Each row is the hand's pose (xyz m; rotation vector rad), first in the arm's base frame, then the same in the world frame.
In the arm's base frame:
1: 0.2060 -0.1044 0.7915 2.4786 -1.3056 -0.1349
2: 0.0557 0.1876 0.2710 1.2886 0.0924 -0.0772
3: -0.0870 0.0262 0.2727 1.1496 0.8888 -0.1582
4: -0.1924 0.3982 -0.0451 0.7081 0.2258 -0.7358
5: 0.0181 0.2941 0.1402 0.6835 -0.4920 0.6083
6: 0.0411 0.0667 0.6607 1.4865 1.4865 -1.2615
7: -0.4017 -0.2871 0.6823 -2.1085 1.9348 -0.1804
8: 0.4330 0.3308 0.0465 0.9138 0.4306 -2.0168
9: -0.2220 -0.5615 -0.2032 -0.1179 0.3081 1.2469
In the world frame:
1: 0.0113 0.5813 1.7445 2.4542 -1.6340 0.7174
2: 0.2327 0.8195 1.2220 1.1749 -0.5184 0.2263
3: 0.0957 0.6711 1.1471 1.0720 0.2566 0.0720
4: 0.2458 1.0093 0.8101 0.8346 -0.4225 -0.5931
5: 0.2929 0.9121 1.0891 0.3617 -1.0728 0.7320
6: -0.0220 0.7478 1.5330 1.7139 0.9272 -0.7924
7: -0.4370 0.4346 1.3062 -1.6996 1.6702 -0.8556
8: 0.6851 0.9050 1.2575 1.4647 -0.0648 -1.7064
9: 0.1858 0.0428 0.7144 -0.5513 -0.1737 1.0240

